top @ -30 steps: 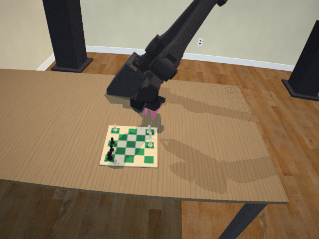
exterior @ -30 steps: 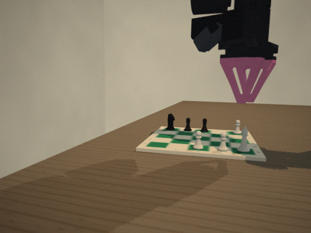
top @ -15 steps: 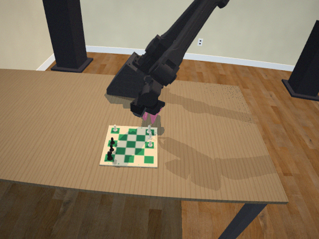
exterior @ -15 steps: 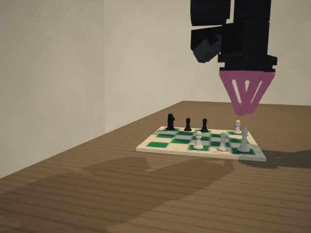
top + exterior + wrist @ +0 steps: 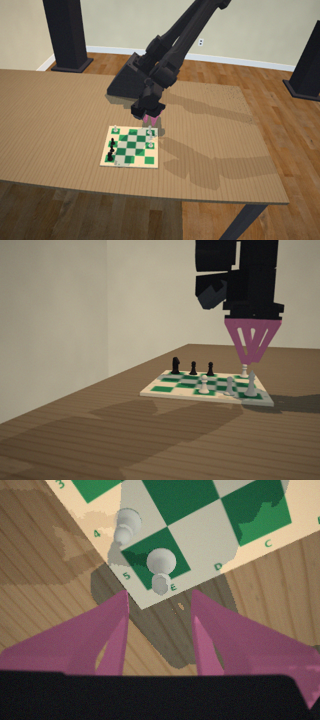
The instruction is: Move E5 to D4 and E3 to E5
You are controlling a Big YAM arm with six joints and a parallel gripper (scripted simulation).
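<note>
My hand is 4 cm above the white bishop. From my hand the other things lie so: black knight (17 cm ahead, 12 cm to the right, 5 cm below); cream chessboard (8 cm ahead, 6 cm to the right, 7 cm below).
</note>
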